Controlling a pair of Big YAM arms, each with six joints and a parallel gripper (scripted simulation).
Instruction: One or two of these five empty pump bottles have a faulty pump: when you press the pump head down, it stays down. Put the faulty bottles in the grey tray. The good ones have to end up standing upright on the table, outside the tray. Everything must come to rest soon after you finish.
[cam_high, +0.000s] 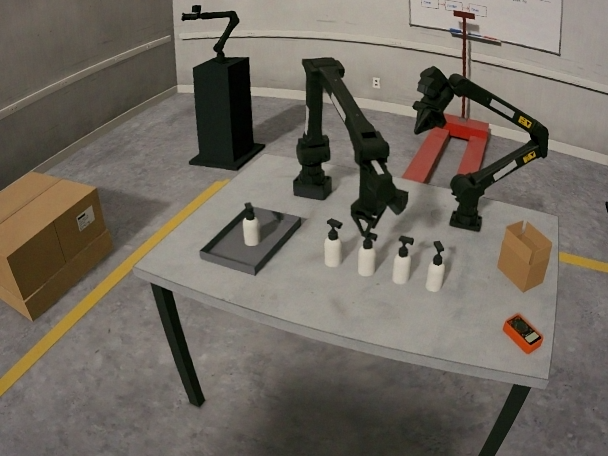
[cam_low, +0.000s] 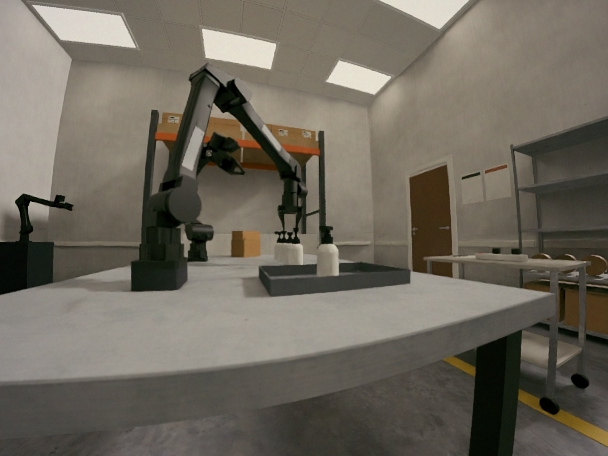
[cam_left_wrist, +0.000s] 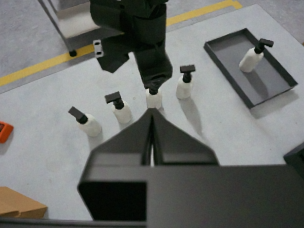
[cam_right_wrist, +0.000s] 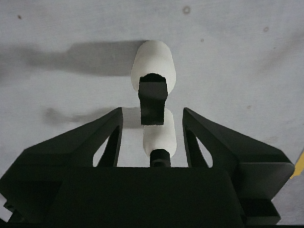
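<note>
Now: right hand 2 cm past the grey tray, 38 cm to the left of it and 13 cm above it. Round my right hand: orange multimeter 16 cm ahead, 53 cm to the left, 12 cm below.
</note>
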